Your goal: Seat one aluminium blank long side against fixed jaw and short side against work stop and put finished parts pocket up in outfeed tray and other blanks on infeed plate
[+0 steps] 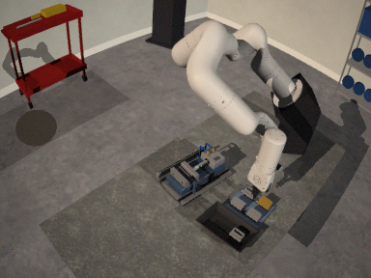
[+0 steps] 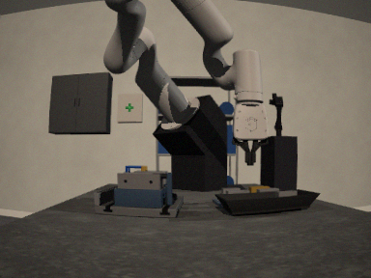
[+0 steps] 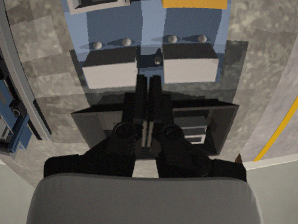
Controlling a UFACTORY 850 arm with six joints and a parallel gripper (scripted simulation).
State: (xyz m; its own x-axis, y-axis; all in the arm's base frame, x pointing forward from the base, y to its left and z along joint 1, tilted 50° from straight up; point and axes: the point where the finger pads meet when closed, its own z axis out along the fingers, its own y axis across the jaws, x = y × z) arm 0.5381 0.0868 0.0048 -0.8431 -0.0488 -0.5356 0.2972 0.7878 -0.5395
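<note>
Right now the brass blank is 10 cm below my hand, 6 cm to the left of it and 5 cm behind it. The rest, counted from my hand: vise: 29 cm to the right, 9 cm below, 2 cm behind.
</note>
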